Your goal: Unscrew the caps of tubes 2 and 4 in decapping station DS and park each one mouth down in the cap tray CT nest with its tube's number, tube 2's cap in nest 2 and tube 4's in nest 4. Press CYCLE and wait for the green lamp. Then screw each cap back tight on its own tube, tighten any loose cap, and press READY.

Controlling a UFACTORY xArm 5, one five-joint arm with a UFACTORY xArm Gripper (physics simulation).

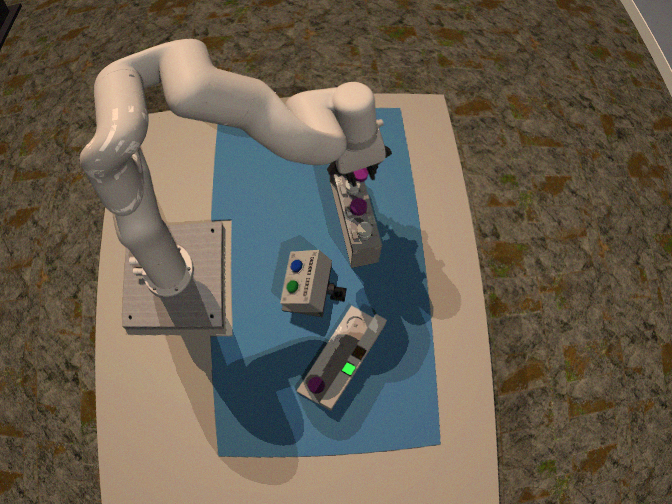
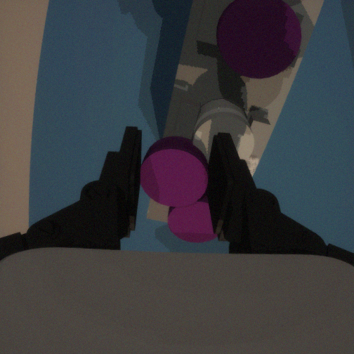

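My gripper [image 1: 355, 176] [image 2: 175, 155] is shut on a magenta cap [image 1: 360, 174] [image 2: 174, 177], held over the far part of the decapping station [image 1: 364, 254] [image 2: 191, 72]. The cap is offset from an open clear tube [image 1: 351, 187] [image 2: 225, 130] beside it. Another magenta cap [image 2: 194, 222] shows partly behind the held one. A dark purple cap [image 1: 358, 206] [image 2: 259, 37] sits on the station, and a tube at the near end [image 1: 363, 230] has no cap. A purple cap [image 1: 315, 385] sits at one end of the cap tray [image 1: 326, 399]. Tube and nest numbers are unreadable.
The control box [image 1: 321, 282] has a blue button [image 1: 295, 265] and a green button [image 1: 292, 286]; its lettering is unreadable. A black fitting [image 1: 337, 292] sticks out beside it. A green lamp [image 1: 348, 368] is lit on the tray, next to a dark square [image 1: 358, 352].
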